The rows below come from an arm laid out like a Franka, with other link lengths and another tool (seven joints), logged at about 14 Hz.
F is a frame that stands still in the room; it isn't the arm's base.
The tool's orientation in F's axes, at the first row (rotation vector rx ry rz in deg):
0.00, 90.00, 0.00
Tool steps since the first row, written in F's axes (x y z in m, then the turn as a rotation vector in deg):
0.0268, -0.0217, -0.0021, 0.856, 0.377, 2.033
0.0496, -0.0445, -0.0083, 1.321, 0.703, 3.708
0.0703, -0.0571, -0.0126, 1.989, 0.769, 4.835
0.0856, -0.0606, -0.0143, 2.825, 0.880, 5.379
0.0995, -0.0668, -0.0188, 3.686, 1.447, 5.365
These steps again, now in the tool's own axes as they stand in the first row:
0.0021, -0.0217, 0.0268, -2.033, 0.377, 0.856
0.0083, -0.0445, 0.0496, -3.708, 0.703, 1.321
0.0126, -0.0571, 0.0703, -4.835, 0.769, 1.989
0.0143, -0.0606, 0.0856, -5.379, 0.880, 2.825
0.0188, -0.0668, 0.0995, -5.365, 1.447, 3.686

